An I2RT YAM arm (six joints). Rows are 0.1 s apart.
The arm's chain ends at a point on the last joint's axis. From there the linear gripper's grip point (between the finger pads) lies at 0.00 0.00 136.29 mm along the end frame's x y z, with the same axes.
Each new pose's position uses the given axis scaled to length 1; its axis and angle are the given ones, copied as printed.
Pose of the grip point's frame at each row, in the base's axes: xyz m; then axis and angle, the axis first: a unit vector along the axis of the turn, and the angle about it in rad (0 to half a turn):
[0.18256 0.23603 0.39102 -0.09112 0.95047 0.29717 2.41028]
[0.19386 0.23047 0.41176 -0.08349 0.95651 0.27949 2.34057]
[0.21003 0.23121 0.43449 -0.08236 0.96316 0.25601 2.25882]
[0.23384 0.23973 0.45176 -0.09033 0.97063 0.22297 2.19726]
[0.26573 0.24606 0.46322 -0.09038 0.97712 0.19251 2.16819]
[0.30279 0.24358 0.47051 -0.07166 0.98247 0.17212 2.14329]
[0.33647 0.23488 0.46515 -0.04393 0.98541 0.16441 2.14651]
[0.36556 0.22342 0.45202 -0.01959 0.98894 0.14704 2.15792]
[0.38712 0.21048 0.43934 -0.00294 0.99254 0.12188 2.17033]
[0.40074 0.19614 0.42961 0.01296 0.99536 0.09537 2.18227]
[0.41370 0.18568 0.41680 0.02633 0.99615 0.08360 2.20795]
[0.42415 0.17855 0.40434 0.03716 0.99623 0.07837 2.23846]
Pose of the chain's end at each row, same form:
[0.10248 0.16059 0.47147 -0.09112 0.95047 0.29717 2.41028]
[0.10564 0.16051 0.48856 -0.08349 0.95651 0.27949 2.34057]
[0.11332 0.16759 0.50643 -0.08236 0.96316 0.25601 2.25882]
[0.13103 0.18297 0.52092 -0.09033 0.97063 0.22297 2.19726]
[0.15933 0.19582 0.53199 -0.09038 0.97712 0.19251 2.16819]
[0.19283 0.19984 0.53812 -0.07166 0.98247 0.17212 2.14329]
[0.22534 0.19576 0.53366 -0.04393 0.98541 0.16441 2.14651]
[0.25396 0.19040 0.52294 -0.01959 0.98894 0.14704 2.15792]
[0.27551 0.18436 0.51308 -0.00294 0.99254 0.12188 2.17033]
[0.28940 0.17722 0.50590 0.01296 0.99536 0.09537 2.18227]
[0.30409 0.17046 0.49636 0.02633 0.99615 0.08360 2.20795]
[0.31689 0.16530 0.48737 0.03716 0.99623 0.07837 2.23846]

